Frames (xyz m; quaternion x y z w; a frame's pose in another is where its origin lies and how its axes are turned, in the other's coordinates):
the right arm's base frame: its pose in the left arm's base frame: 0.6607 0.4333 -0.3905 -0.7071 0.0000 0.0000 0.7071
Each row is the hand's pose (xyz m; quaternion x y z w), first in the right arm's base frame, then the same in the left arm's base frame.
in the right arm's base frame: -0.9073 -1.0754 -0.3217 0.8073 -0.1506 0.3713 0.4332
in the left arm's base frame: -0.2466 0.1116 0.6849 0.2645 0.1561 0.3691 0.8772
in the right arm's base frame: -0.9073 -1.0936 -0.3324 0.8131 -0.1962 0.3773 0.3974
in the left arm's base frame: -0.2466 0.1009 0.7031 0.2940 0.1281 0.4055 0.8560
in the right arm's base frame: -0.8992 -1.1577 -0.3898 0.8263 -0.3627 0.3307 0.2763
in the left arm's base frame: -0.2385 0.0435 0.7672 0.3889 -0.0226 0.4903 0.7796
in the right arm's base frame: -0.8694 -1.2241 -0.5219 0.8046 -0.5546 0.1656 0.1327
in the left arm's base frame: -0.2087 -0.0886 0.8336 0.4751 -0.2751 0.5093 0.6628
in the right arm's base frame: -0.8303 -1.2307 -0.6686 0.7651 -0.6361 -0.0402 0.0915
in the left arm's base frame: -0.1696 -0.2353 0.8402 0.4763 -0.4782 0.4214 0.6057
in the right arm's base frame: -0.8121 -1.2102 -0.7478 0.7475 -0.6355 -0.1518 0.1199
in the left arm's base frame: -0.1514 -0.3145 0.8197 0.4438 -0.5567 0.3420 0.6133
